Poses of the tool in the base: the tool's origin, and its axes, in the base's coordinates. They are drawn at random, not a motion.
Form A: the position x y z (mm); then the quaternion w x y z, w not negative.
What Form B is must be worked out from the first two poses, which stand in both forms.
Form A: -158 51 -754 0.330 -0.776 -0.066 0.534
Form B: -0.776 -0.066 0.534 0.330 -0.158 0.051 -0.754
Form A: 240 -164 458 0.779 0.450 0.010 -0.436
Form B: 0.450 0.010 -0.436 0.779 0.240 -0.164 0.458
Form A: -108 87 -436 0.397 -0.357 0.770 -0.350
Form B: -0.357 0.770 -0.350 0.397 -0.108 0.087 -0.436
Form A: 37 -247 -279 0.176 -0.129 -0.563 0.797
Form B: -0.129 -0.563 0.797 0.176 0.037 -0.247 -0.279
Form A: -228 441 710 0.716 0.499 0.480 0.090
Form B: 0.499 0.480 0.090 0.716 -0.228 0.441 0.710
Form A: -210 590 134 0.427 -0.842 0.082 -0.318
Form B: -0.842 0.082 -0.318 0.427 -0.210 0.590 0.134
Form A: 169 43 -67 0.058 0.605 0.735 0.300
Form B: 0.605 0.735 0.300 0.058 0.169 0.043 -0.067
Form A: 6 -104 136 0.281 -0.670 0.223 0.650
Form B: -0.670 0.223 0.650 0.281 0.006 -0.104 0.136
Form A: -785 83 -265 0.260 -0.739 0.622 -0.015
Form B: -0.739 0.622 -0.015 0.260 -0.785 0.083 -0.265
